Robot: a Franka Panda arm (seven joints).
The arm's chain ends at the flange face. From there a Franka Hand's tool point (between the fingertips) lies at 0.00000 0.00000 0.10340 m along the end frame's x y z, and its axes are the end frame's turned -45 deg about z.
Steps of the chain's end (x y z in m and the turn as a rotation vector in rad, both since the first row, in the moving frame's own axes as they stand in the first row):
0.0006, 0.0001, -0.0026, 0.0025, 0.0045, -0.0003
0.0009, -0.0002, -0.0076, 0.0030, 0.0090, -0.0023
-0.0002, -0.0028, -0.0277, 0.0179, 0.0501, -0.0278
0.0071, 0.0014, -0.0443, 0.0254, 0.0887, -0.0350
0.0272, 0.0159, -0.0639, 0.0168, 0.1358, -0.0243
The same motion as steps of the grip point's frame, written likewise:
0.0009, 0.0006, -0.0026, -0.0014, 0.0049, -0.0003
0.0017, 0.0009, -0.0076, -0.0042, 0.0085, -0.0023
0.0068, 0.0002, -0.0278, -0.0228, 0.0481, -0.0278
0.0124, 0.0105, -0.0447, -0.0448, 0.0807, -0.0350
0.0192, 0.0390, -0.0649, -0.0841, 0.1079, -0.0243

